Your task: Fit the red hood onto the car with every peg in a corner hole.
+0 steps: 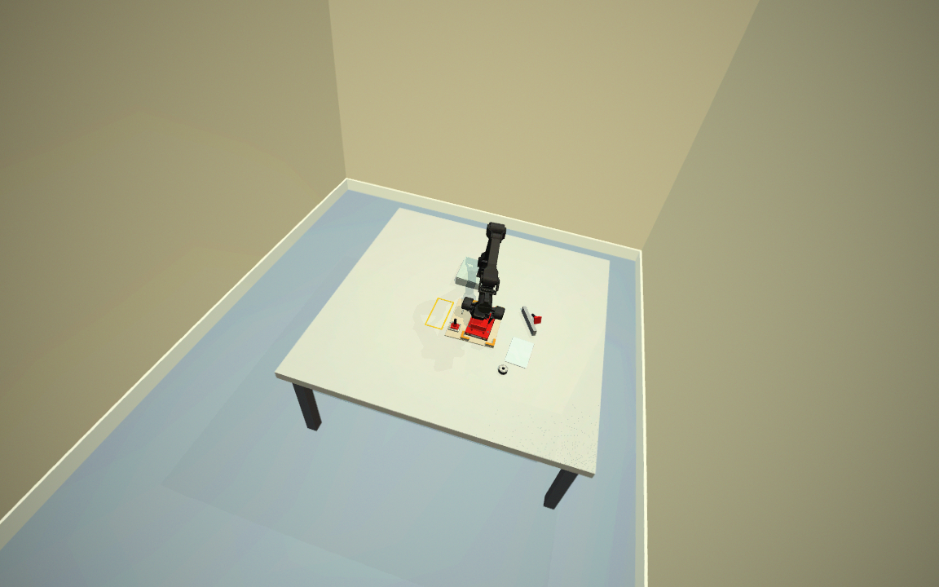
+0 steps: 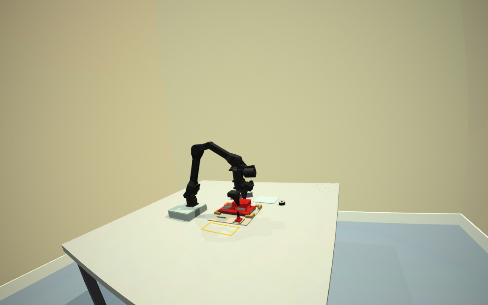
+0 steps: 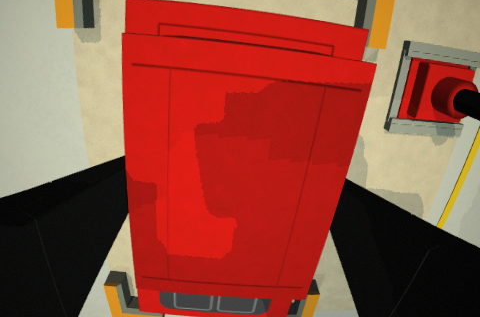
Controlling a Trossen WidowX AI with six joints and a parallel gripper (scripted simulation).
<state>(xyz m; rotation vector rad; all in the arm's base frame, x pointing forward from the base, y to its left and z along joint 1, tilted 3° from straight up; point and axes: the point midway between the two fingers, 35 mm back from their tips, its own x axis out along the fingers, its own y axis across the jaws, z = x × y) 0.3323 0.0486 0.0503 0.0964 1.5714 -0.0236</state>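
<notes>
Now: the red hood 10 mm above my gripper tip. The rest, counted from my gripper tip: pale sheet 80 mm ahead, 200 mm to the left, 60 mm below; grey engine block 30 mm below.
</notes>
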